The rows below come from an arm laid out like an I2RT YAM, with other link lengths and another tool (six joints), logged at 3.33 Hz.
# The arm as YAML. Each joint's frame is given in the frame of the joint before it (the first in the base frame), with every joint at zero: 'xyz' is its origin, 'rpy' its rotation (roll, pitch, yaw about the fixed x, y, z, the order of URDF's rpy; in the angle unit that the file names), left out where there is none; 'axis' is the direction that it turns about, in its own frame. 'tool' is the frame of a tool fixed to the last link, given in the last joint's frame.
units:
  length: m
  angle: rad
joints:
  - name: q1
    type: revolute
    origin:
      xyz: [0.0, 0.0, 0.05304]
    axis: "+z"
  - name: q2
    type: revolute
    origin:
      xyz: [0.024, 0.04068, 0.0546]
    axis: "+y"
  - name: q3
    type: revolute
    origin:
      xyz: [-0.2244, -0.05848, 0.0]
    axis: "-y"
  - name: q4
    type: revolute
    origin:
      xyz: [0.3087, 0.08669, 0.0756]
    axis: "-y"
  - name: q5
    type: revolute
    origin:
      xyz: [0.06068, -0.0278, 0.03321]
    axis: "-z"
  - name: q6
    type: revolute
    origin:
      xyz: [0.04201, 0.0, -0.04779]
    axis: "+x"
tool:
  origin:
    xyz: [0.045, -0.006, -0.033]
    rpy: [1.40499, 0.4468, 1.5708]
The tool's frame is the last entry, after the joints.
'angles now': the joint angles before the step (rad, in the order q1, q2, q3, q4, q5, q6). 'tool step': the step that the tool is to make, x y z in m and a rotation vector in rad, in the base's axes. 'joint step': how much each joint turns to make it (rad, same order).
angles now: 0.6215, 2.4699, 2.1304, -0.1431, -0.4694, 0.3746
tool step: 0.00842, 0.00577, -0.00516, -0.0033, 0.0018, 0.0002
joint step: -0.0002, 0.0741, 0.1014, -0.0316, 0.0004, -0.0018
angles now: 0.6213, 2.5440, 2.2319, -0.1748, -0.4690, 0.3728
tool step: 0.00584, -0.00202, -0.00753, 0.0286, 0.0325, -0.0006
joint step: -0.0133, 0.0299, 0.0182, 0.0181, -0.0308, 0.0354
